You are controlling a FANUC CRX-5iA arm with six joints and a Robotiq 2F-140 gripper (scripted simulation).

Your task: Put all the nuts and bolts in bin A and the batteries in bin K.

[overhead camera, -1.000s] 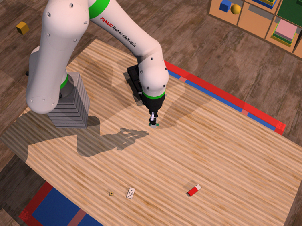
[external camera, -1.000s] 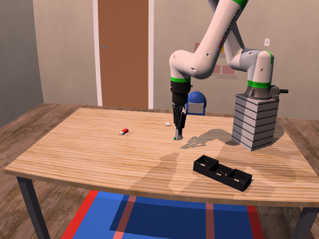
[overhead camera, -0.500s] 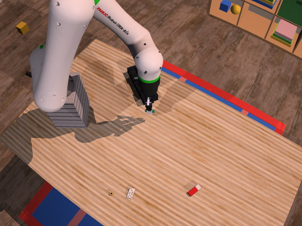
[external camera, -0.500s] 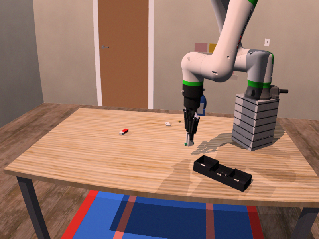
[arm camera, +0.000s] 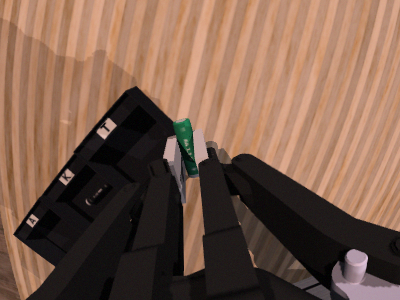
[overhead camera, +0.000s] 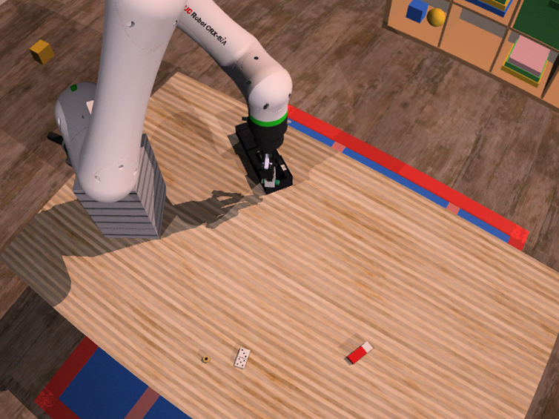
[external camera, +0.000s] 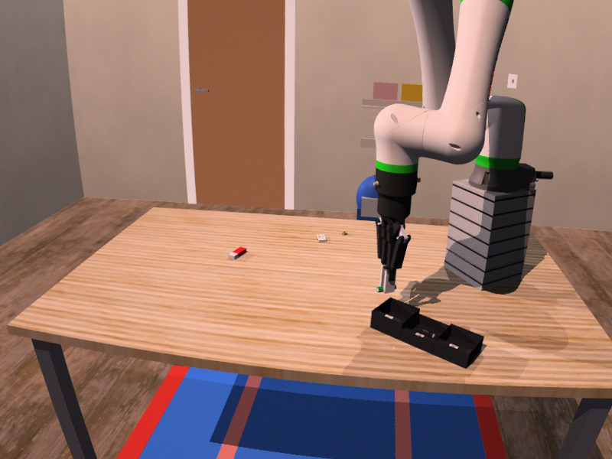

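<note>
Now: hand 8 cm past the three joined black bins, 11 cm to the right of it and 8 cm above it. Round my hand: dark battery: 8 cm behind, 10 cm to the left, 9 cm below; then green battery: 3 cm below; then white domino: 14 cm ahead, 47 cm to the right, 10 cm below.
</note>
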